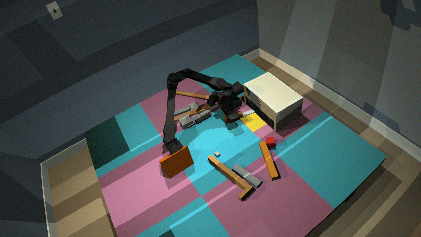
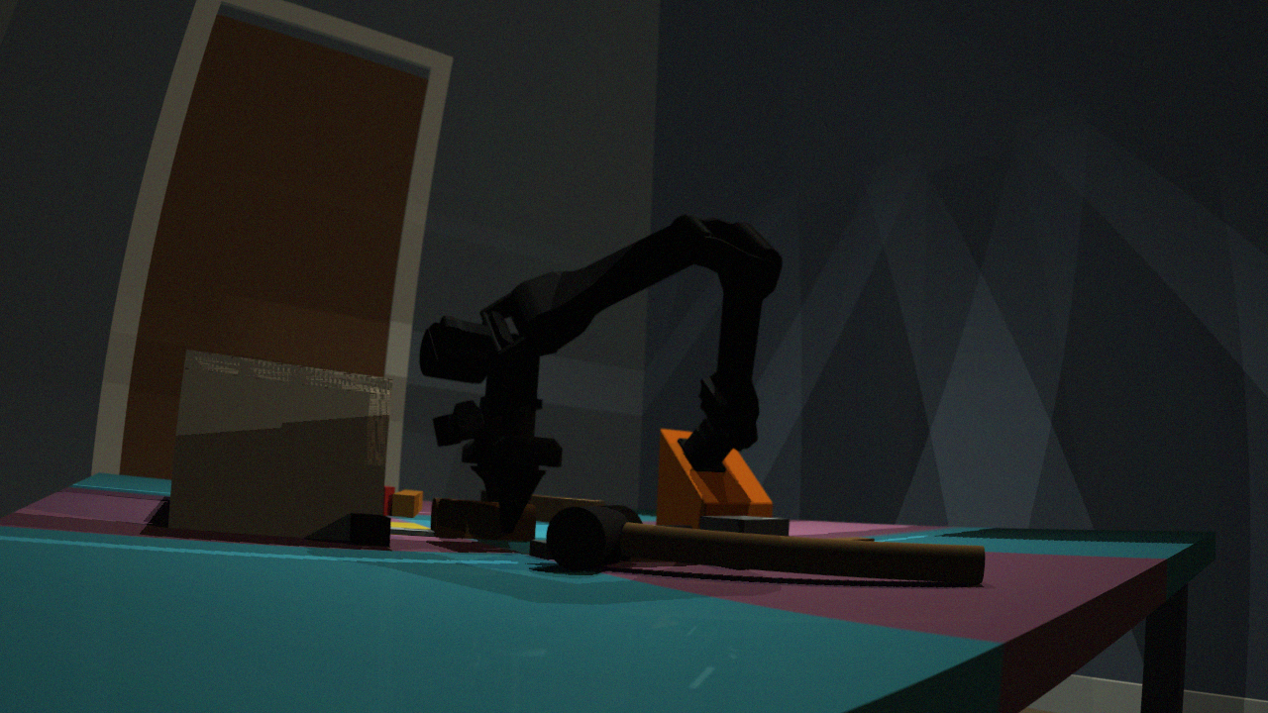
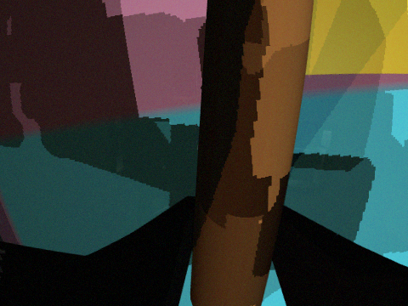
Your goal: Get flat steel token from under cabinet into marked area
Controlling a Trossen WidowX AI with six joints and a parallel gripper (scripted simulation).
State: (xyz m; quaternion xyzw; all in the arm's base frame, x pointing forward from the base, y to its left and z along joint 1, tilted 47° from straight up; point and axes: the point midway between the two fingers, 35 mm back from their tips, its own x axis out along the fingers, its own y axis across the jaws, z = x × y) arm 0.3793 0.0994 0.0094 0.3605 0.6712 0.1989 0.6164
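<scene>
Right now the screwdriver is 15 cm behind my gripper tip and 12 cm to the left of it. Also, from my gripper tip: flat grey piece: 22 cm ahead, 9 cm to the right; then small grey cube: 20 cm behind, 15 cm to the right; then grey block: 21 cm behind, 16 cm to the left, 1 cm above.
</scene>
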